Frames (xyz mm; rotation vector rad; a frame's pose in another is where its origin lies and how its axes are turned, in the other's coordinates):
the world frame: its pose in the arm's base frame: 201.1 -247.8 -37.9 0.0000 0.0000 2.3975
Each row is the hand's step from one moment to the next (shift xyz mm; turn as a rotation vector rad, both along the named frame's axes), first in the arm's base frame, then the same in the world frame.
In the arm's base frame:
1: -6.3 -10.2 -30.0 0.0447 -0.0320 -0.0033
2: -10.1 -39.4 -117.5 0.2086 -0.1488 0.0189
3: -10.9 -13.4 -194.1 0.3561 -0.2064 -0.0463
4: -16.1 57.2 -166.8 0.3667 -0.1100 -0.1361
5: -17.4 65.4 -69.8 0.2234 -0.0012 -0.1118
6: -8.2 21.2 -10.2 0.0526 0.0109 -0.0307
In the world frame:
1: -2.3 11.8 -30.0 -0.0546 -0.0067 -0.0033
2: -19.3 35.8 -117.5 -0.2543 -0.0318 0.0189
3: -1.1 17.2 -194.1 -0.4018 -0.0893 -0.0463
4: 50.6 -31.2 -166.8 -0.3443 -0.1674 -0.1361
5: 57.1 -36.3 -69.8 -0.1652 -0.1504 -0.1118
6: 20.4 -10.0 -10.2 -0.0313 -0.0436 -0.0307

